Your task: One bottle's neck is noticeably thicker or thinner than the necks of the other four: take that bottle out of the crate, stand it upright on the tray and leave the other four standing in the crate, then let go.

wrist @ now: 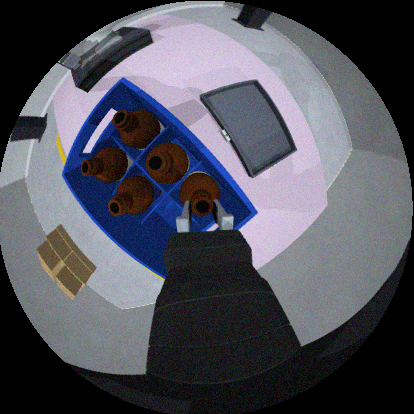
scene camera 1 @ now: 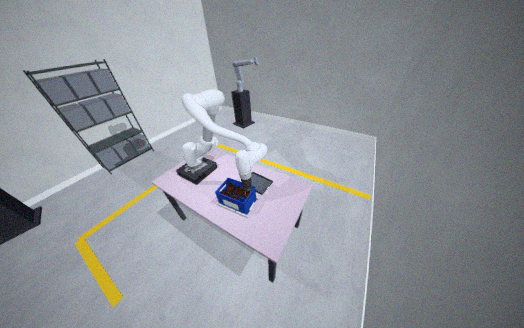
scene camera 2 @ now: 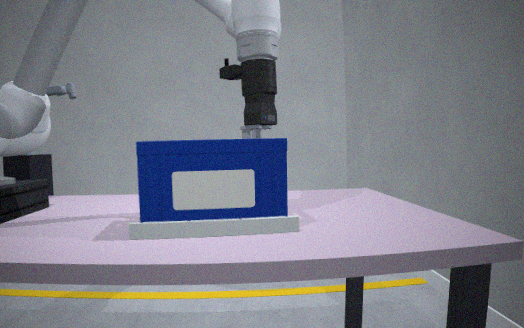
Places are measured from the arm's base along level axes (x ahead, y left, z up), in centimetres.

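Pixels of known places: gripper, fingertip midpoint: (wrist: 201, 206) (scene camera 1: 247, 192); arm's base, link origin: (scene camera 1: 196, 166).
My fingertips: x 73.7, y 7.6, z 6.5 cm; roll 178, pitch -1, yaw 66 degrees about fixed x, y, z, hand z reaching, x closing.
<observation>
For each thing: its top centre in the pictures, then the offset to it from my fingertips. "spot": a spot on its surface instead. Level surfaces: height alone.
- blue crate, top centre: (wrist: 127, 185) (scene camera 2: 211, 140) (scene camera 1: 235, 189) dx -7.6, dy -6.2, dz +3.6 cm
- upper-left bottle, top centre: (wrist: 118, 117) dx -17.1, dy -4.1, dz +2.3 cm
- left bottle, top centre: (wrist: 84, 167) dx -15.0, dy -13.0, dz +2.3 cm
- lower-left bottle, top centre: (wrist: 114, 207) dx -6.5, dy -11.0, dz +2.3 cm
- middle bottle, top centre: (wrist: 154, 162) dx -8.3, dy -2.2, dz +2.3 cm
- right bottle, top centre: (wrist: 202, 206) dx -0.8, dy +0.4, dz +2.4 cm
- dark tray, surface spot: (wrist: 252, 130) spot: dx -8.4, dy +20.1, dz -13.5 cm
- pale base, surface spot: (scene camera 2: 215, 228) spot: dx -4.7, dy -16.2, dz -12.4 cm
- pink table, surface height: dz -14.0 cm
The blue crate (scene camera 1: 244, 206) (scene camera 2: 270, 185) (wrist: 112, 230) holds five brown bottles. In the wrist view they are an upper-left bottle (wrist: 141, 129), a left bottle (wrist: 112, 165), a lower-left bottle (wrist: 136, 194), a middle bottle (wrist: 172, 162) and a right bottle (wrist: 199, 187). My gripper (scene camera 2: 252, 134) (wrist: 201, 206) points down, shut on the neck of the right bottle, which stands in its compartment. Its fingertips are hidden by the crate wall in scene camera 2. I cannot tell which neck differs. The dark tray (scene camera 1: 261, 183) (wrist: 252, 130) lies beside the crate with no bottle on it.
The crate stands on a pale base (scene camera 2: 215, 228) on the pink table (scene camera 1: 280, 225) (scene camera 2: 350, 225). The arm's black mount (scene camera 1: 197, 172) (wrist: 117, 57) stands at the table's far end. A shelf rack (scene camera 1: 65, 136) stands by the wall. Cardboard boxes (wrist: 67, 262) show beyond the table.
</observation>
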